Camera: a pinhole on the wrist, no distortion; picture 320 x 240 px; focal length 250.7 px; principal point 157.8 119.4 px. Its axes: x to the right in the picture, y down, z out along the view. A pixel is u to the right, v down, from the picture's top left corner.
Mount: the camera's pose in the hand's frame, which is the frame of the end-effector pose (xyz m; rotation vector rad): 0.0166 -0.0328 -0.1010 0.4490 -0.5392 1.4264
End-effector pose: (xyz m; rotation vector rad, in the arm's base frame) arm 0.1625 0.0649 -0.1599 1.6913 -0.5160 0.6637
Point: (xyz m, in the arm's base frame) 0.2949 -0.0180 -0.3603
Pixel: 150 145
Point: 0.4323 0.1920 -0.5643
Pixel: outside the picture
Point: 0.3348 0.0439 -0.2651
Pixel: 134 51
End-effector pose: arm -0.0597 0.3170 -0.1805 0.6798 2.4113 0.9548
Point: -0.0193 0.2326 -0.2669
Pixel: 190 224
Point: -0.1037 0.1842 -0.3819
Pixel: 71 109
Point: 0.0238 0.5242 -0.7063
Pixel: 250 34
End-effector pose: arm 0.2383 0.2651 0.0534 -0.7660 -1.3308 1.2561
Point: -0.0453 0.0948 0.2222
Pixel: 262 151
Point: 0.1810 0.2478 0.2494
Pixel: 158 66
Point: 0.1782 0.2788 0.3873
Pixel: 92 17
